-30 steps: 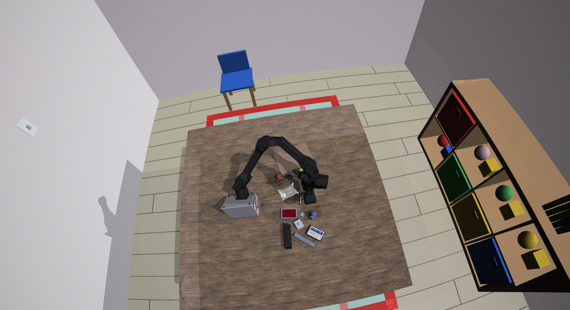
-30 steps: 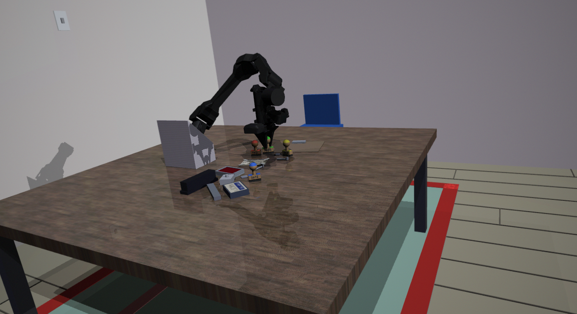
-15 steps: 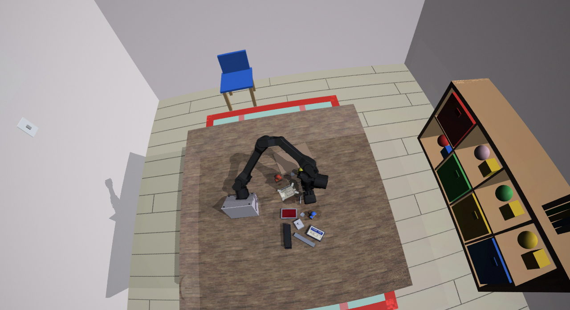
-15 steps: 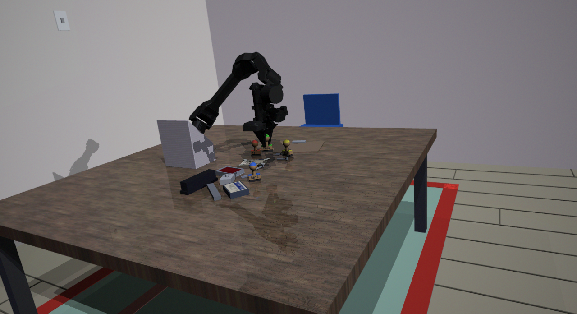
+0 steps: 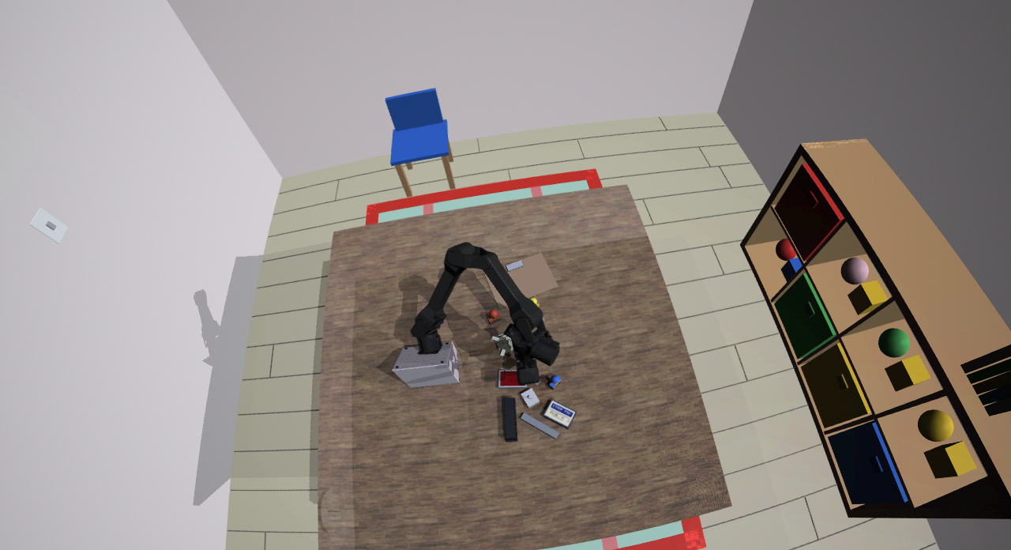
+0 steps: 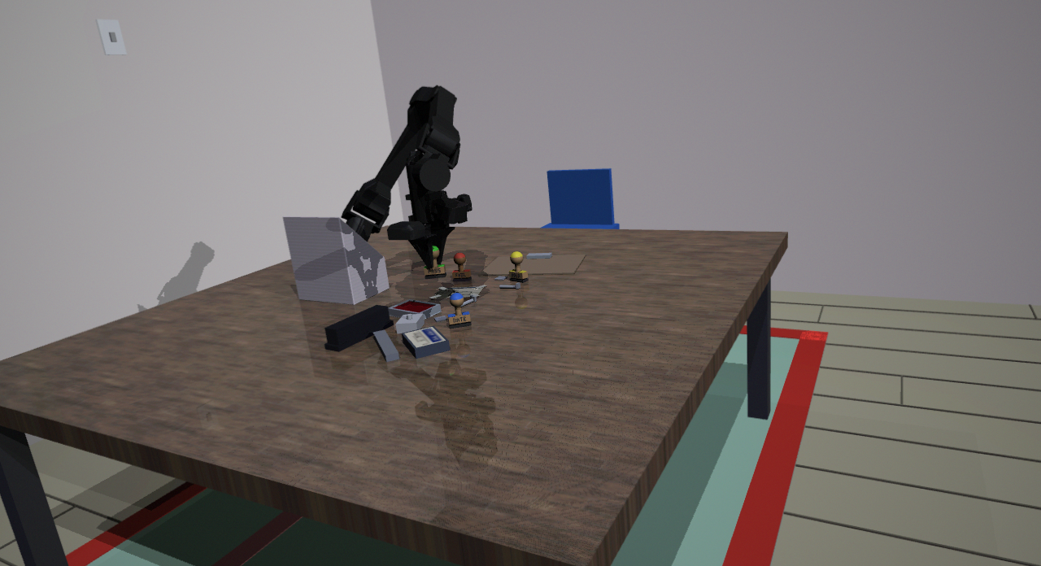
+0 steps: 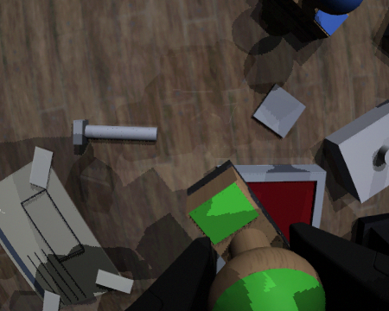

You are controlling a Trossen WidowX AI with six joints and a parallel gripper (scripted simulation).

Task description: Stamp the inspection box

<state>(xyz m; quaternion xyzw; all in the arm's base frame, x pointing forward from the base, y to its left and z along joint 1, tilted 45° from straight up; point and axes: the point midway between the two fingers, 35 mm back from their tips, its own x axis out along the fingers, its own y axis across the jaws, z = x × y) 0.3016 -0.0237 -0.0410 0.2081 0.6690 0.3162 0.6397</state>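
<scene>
The red ink pad is 50 mm behind my gripper tip, 30 mm to the right of it and 90 mm below it. The rest, counted from my gripper tip: small grey block (10 mm ahead, 90 mm to the right, 80 mm below); green-knobbed PASS stamp (right at my gripper tip); blue-knob stamp (90 mm ahead, 50 mm to the right, 80 mm below).
</scene>
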